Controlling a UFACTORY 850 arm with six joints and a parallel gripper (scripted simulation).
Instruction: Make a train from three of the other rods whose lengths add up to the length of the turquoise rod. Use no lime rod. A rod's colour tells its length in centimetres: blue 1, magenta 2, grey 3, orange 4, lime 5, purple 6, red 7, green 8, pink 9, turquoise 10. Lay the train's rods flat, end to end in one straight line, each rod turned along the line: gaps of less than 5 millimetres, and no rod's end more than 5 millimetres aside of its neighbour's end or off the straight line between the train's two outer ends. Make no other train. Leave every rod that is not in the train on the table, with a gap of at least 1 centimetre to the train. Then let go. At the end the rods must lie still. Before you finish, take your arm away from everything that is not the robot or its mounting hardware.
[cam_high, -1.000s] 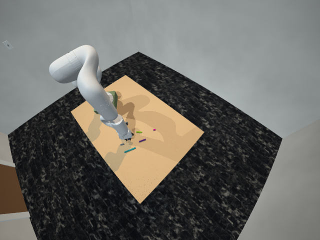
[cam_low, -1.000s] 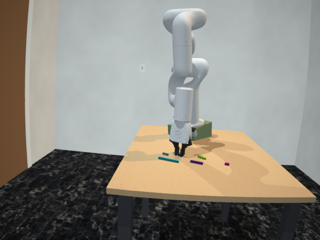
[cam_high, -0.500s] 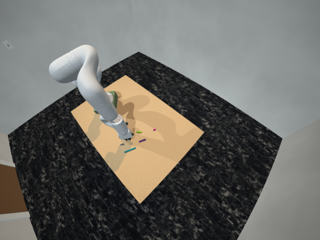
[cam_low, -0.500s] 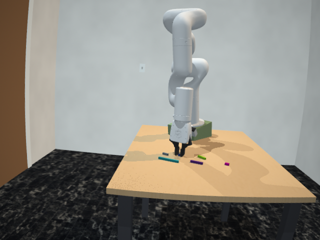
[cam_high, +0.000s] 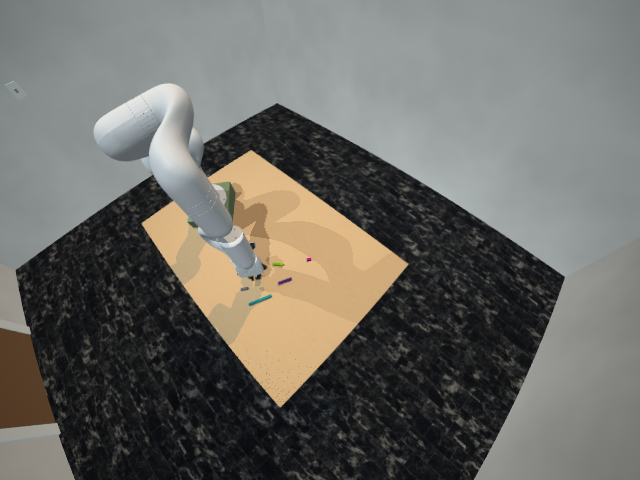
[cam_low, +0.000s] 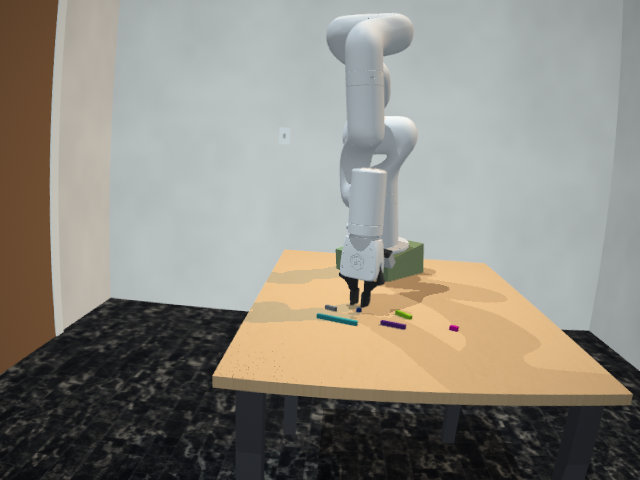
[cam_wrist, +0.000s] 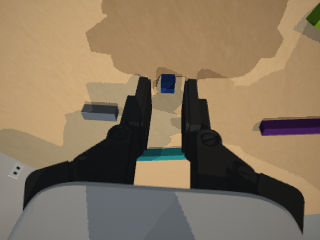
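Now: the blue rod 30 mm below my hand. Also, from my hand: grey rod (70 mm to the right, 30 mm below); then turquoise rod (90 mm ahead, 50 mm to the right, 30 mm below); then lime rod (110 mm to the left, 30 mm below, 20 mm ahead).
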